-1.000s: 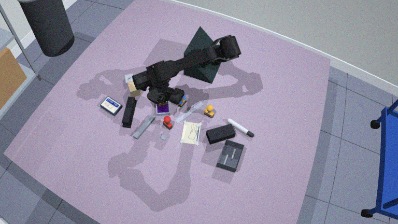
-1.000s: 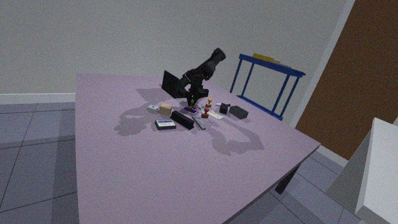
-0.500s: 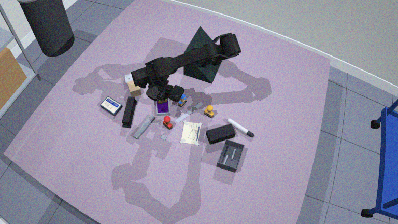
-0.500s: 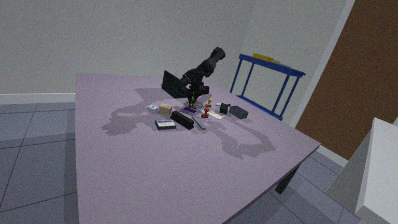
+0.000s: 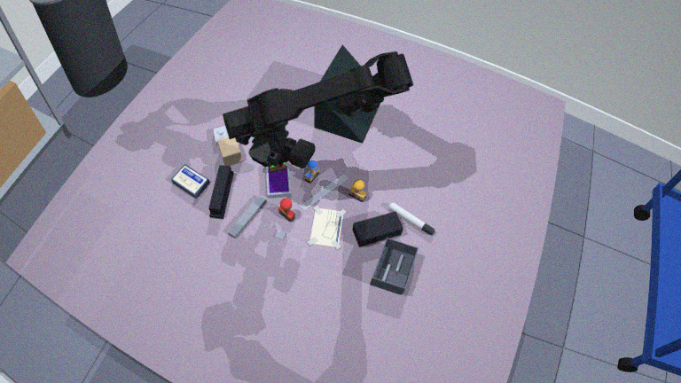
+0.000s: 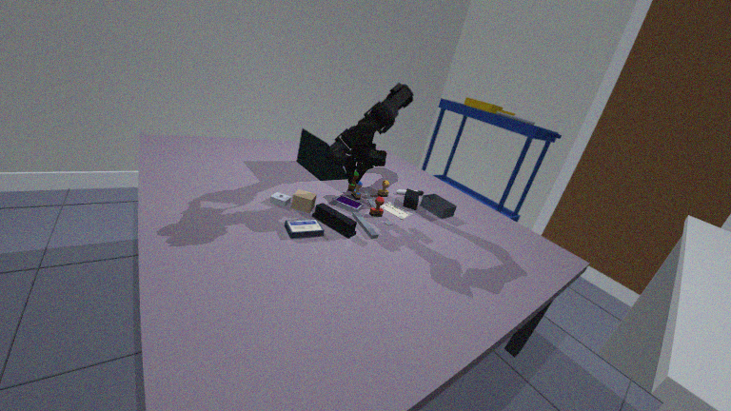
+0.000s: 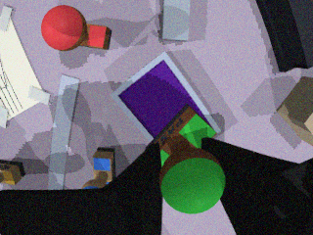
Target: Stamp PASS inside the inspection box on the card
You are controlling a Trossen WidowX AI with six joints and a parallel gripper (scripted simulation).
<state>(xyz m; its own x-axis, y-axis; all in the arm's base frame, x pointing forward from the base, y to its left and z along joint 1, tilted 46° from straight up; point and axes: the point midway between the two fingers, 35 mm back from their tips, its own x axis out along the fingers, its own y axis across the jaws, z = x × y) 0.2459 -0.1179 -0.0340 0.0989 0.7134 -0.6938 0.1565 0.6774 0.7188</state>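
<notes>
Now: the white card 9 cm ahead of my gripper tip, 16 cm to the left of it and 9 cm below it. From my gripper tip the other things lie so: purple ink pad 8 cm below; then blue stamp 4 cm behind, 8 cm to the left, 6 cm below; then green-knobbed stamp right at my gripper tip.
</notes>
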